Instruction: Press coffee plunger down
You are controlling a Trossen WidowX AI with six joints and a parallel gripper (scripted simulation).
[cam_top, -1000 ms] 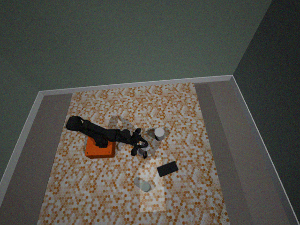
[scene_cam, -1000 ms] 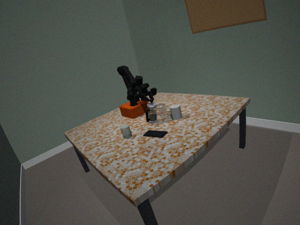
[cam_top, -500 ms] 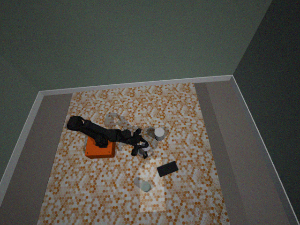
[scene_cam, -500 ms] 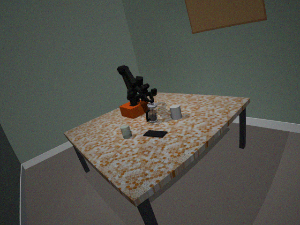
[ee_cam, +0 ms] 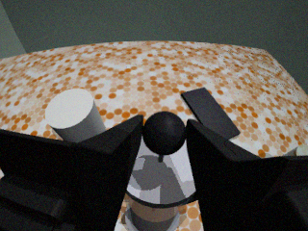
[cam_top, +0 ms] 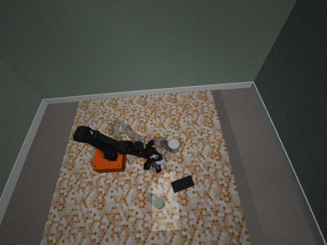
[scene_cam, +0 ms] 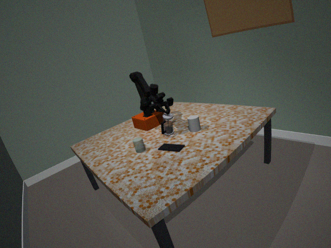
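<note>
My gripper tip is 30 mm past the coffee press, 10 mm to the left of it and 80 mm above it.
</note>
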